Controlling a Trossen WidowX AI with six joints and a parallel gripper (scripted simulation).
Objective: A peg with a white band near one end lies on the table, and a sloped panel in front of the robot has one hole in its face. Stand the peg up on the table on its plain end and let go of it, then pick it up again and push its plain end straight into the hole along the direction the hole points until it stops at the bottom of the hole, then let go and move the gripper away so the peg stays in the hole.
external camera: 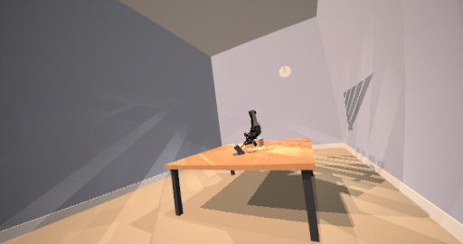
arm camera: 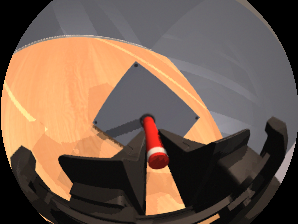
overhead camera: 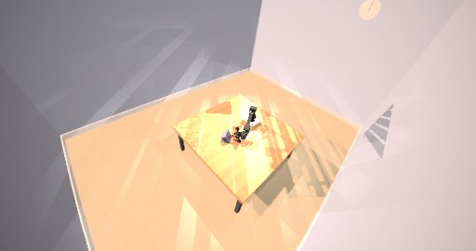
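My gripper tip is now 6 cm to the left of the grey sloped panel, 4 cm above it and 2 cm short of it. Round my gripper tip: red peg 1 cm to the left, 1 cm behind, 1 cm above.
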